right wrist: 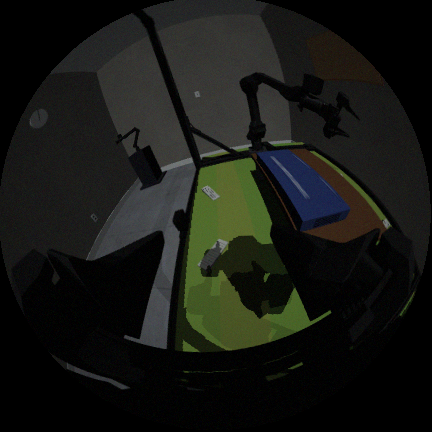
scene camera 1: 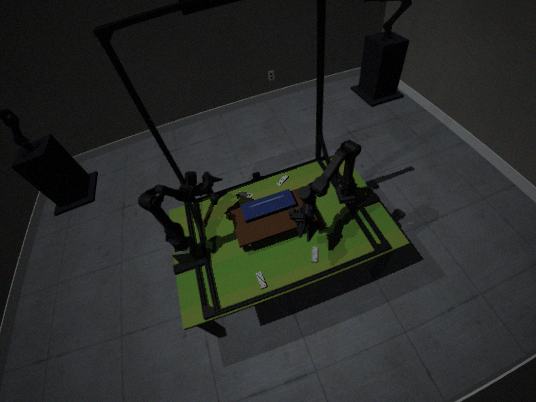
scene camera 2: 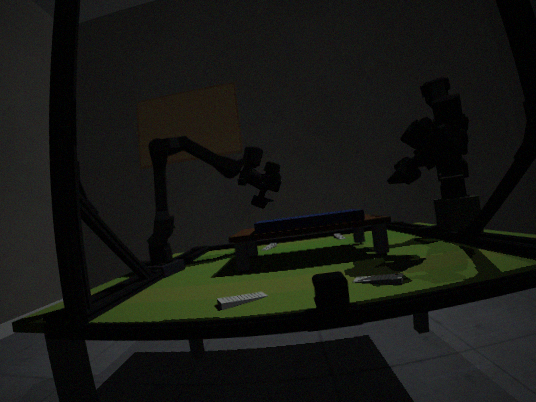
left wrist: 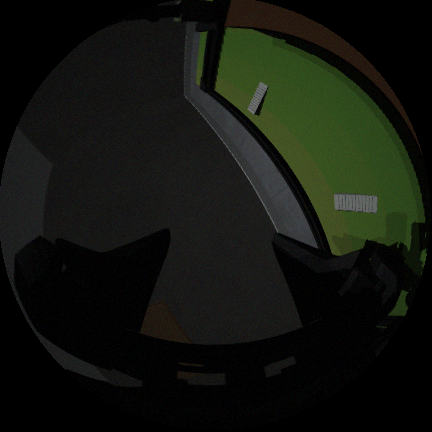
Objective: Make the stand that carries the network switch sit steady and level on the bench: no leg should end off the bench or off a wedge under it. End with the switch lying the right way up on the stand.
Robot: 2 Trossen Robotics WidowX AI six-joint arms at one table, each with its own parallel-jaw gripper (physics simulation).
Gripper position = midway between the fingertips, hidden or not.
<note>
My left gripper (scene camera 2: 277,191) is open and holds nothing. Also in view: a brown stand (scene camera 2: 245,243). My right gripper (scene camera 2: 397,175) is open and holds nothing. A blue network switch (scene camera 2: 352,214) sits on the brown stand.
The blue network switch shows as well in the right wrist view (right wrist: 311,201) and in scene camera 1 (scene camera 1: 262,207). The brown stand is seen too in the right wrist view (right wrist: 361,218), in scene camera 1 (scene camera 1: 248,233) and in the left wrist view (left wrist: 266,26). My left gripper shows as well in the right wrist view (right wrist: 354,128) and in the left wrist view (left wrist: 223,236). The left wrist view misses the blue network switch: it is out of frame.
</note>
